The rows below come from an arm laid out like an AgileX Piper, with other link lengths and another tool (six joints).
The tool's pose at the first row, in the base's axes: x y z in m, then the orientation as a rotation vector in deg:
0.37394 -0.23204 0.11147 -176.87 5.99 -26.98
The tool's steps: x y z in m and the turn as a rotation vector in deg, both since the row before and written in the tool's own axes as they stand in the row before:
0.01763 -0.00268 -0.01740 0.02 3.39 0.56
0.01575 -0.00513 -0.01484 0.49 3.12 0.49
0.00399 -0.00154 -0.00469 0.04 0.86 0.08
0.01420 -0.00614 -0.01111 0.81 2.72 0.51
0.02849 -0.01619 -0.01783 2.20 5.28 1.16
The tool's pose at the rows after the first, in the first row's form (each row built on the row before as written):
0.38571 -0.23070 0.13339 -175.97 6.89 -32.19
0.39551 -0.22687 0.15298 -174.56 7.52 -36.90
0.39736 -0.22572 0.15894 -174.25 7.64 -38.21
0.40604 -0.22094 0.17521 -172.50 8.16 -42.20
0.42425 -0.20791 0.20505 -168.20 9.14 -49.63

